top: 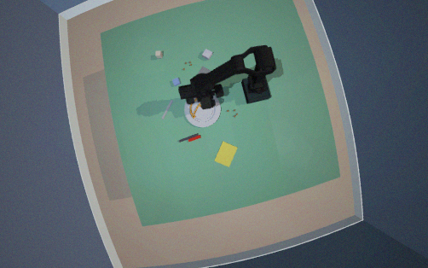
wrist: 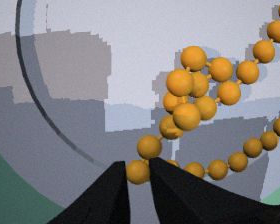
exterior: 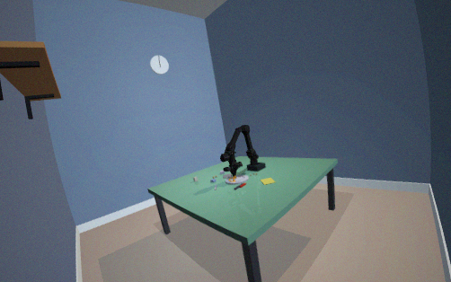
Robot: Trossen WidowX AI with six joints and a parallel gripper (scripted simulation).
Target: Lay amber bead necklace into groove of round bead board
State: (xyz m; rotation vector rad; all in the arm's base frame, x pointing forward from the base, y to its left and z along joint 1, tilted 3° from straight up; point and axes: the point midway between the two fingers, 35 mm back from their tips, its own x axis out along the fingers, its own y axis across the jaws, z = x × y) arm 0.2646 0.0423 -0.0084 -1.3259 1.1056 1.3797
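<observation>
My gripper tip is 60 mm to the right of the round grey bead board, 20 mm short of it and 10 mm above it. The rest, counted from my gripper tip: grey rod (220 mm ahead, 50 mm to the left, 20 mm below); then blue block (160 mm ahead, 100 mm to the right, 10 mm below); then grey plate (130 mm to the right, 20 mm below).
</observation>
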